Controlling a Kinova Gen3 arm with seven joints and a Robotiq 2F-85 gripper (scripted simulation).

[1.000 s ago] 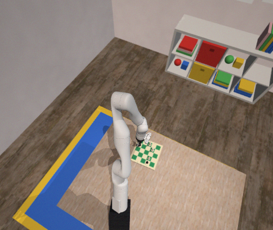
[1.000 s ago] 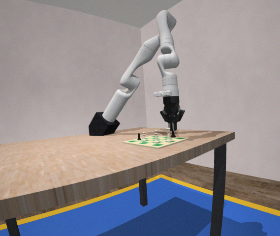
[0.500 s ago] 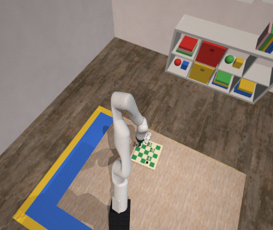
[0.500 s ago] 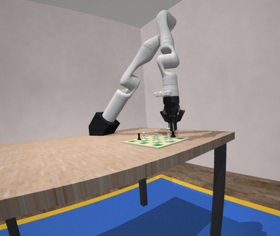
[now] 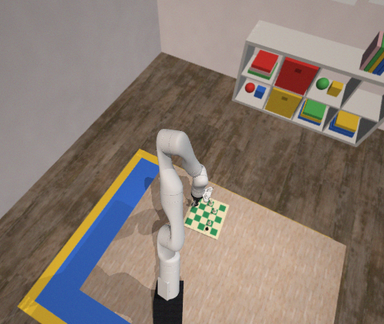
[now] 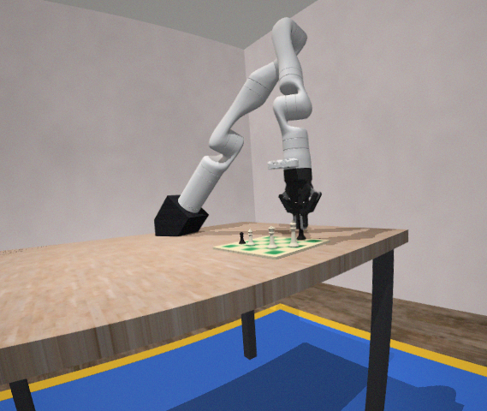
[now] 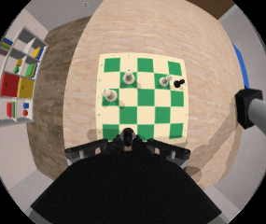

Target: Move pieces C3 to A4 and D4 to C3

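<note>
Now: hand 2 cm above the tall black piece. The rest, counted from my hand: white pawn (13 cm to the right, 3 cm below, 3 cm behind); tall white piece (6 cm to the right, 6 cm ahead, 2 cm below); green-and-cream chessboard (9 cm to the right, 5 cm below).
</note>
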